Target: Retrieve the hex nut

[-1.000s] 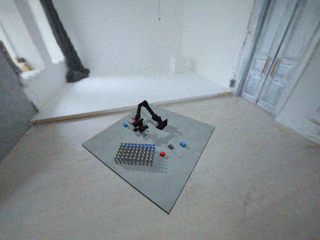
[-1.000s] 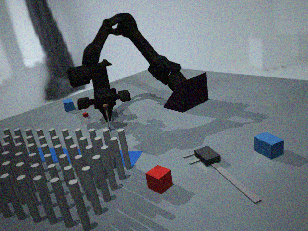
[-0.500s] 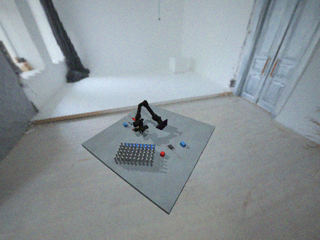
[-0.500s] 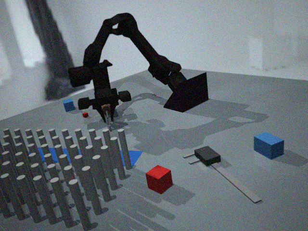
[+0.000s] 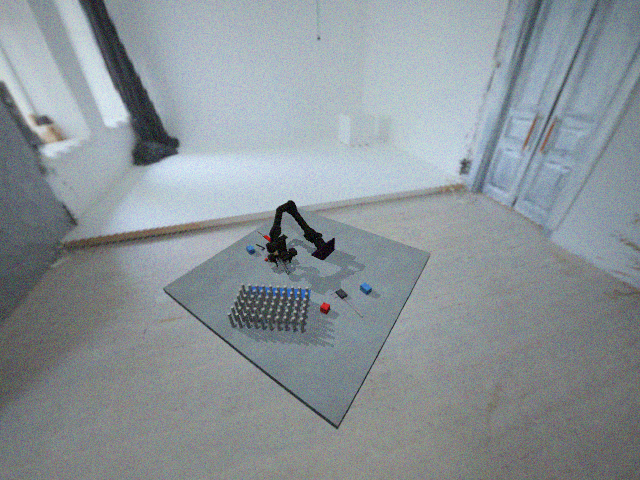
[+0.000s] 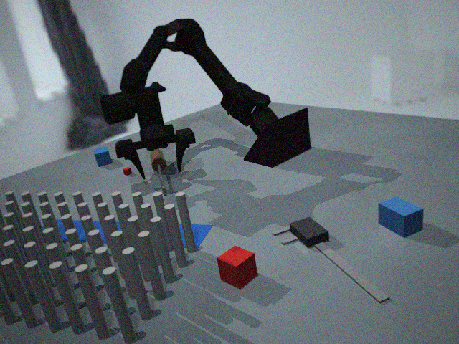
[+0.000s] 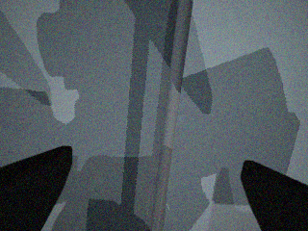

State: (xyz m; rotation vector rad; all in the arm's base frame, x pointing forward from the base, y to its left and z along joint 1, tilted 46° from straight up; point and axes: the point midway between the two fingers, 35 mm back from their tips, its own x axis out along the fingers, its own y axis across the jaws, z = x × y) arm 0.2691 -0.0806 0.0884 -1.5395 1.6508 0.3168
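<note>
Now: gripper tip 14 cm to the left of the small red cube, 3 cm short of it and 1 cm above it. From my gripper tip the other things lie so: red-handled tool: 38 cm to the right, 16 cm behind, 1 cm below; L-shaped piece: 29 cm to the right, 4 cm behind, 2 cm below; blue taped strip: 19 cm ahead, 14 cm to the left, 2 cm below.
</note>
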